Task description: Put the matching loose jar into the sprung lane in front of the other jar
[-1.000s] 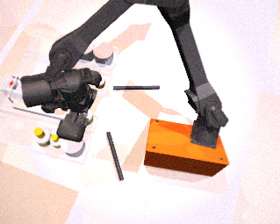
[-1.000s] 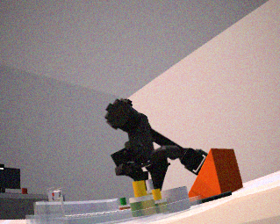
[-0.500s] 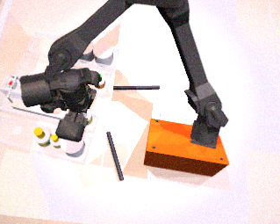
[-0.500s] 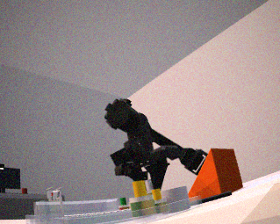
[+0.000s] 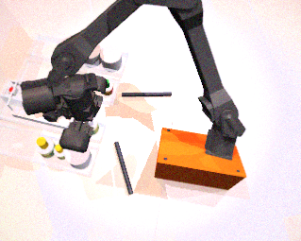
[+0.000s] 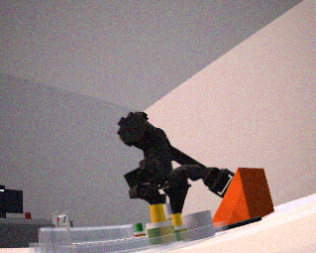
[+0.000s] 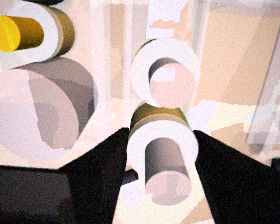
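Now: the lane 140 mm ahead of my gripper tip, 10 mm to the right of it and 30 mm below it.
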